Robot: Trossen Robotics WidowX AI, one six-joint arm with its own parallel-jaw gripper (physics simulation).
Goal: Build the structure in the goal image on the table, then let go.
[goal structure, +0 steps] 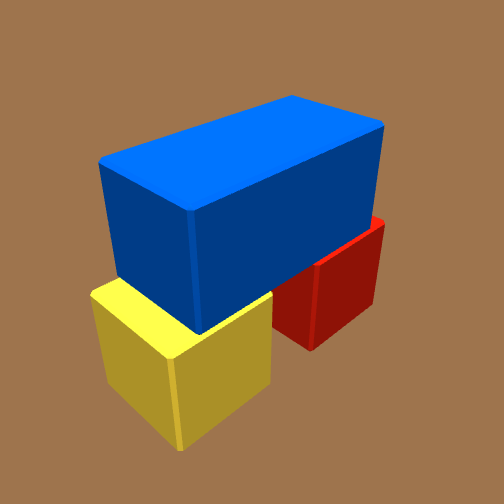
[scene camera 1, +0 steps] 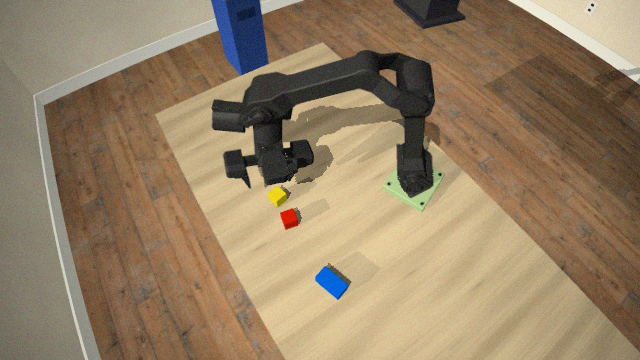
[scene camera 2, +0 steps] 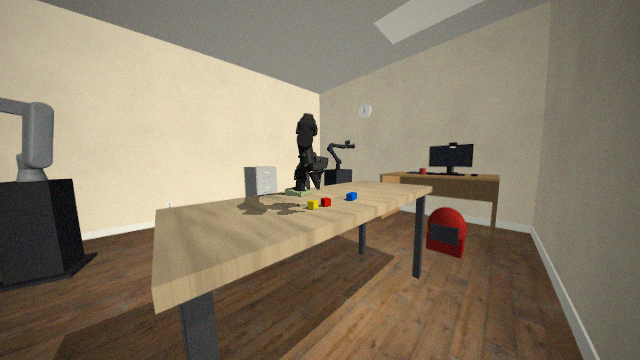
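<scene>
A yellow cube and a red cube sit on the wooden table, close together with a small gap between them. A blue oblong block lies apart from both, on the far side of the red cube from the yellow one. My gripper is open and empty. It is above the table, and in the scene camera 1 view it appears just beyond the yellow cube. One fingertip is partly hidden behind the gripper body there.
The arm's green base plate is fixed at one long edge of the table. A blue cabinet stands on the floor beyond one table end. A desk with a monitor and a red chair stand behind the table.
</scene>
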